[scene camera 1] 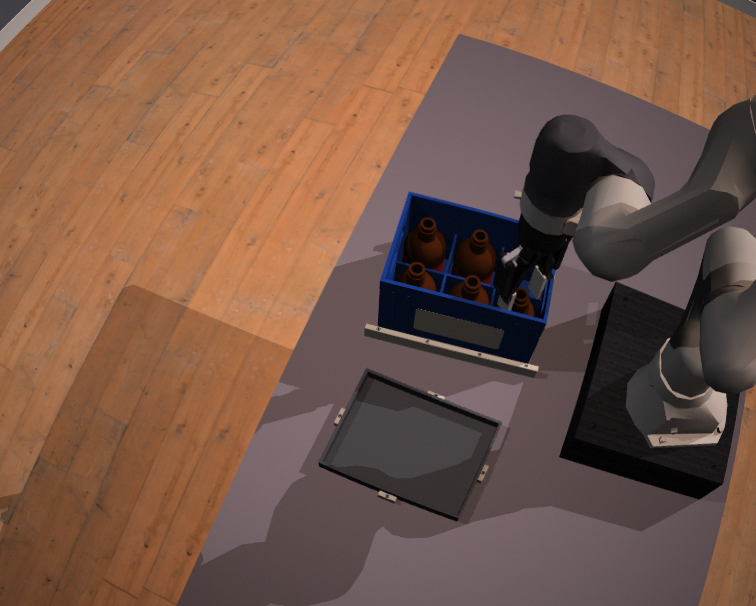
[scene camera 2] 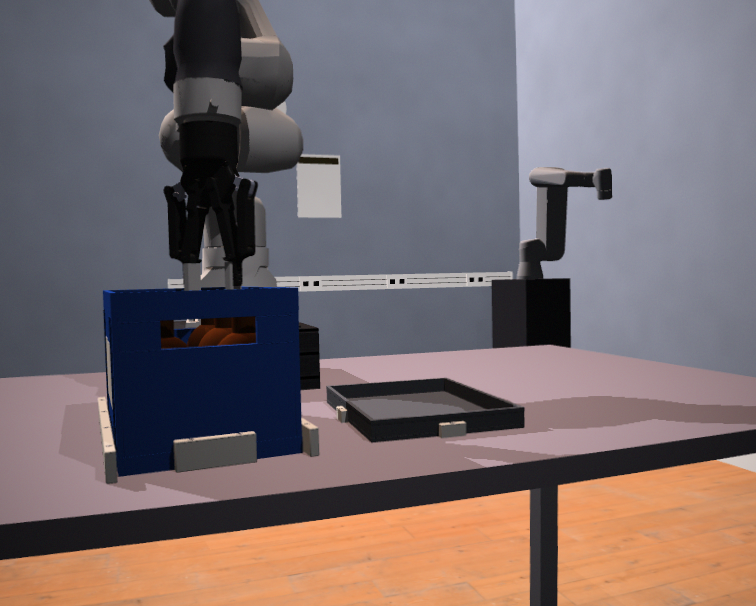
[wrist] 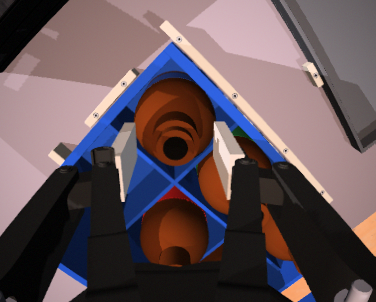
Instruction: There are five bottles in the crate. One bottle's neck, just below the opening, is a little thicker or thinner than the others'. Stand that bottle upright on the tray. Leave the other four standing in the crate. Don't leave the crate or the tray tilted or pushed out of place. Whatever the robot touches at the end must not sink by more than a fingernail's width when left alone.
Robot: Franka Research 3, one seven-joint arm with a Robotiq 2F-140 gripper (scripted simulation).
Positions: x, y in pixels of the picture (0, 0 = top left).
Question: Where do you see a dark shallow tray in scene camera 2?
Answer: At 397, 410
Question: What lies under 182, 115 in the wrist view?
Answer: A bottle.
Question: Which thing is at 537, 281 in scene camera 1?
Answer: The gripper.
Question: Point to a dark shallow tray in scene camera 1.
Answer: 420, 446
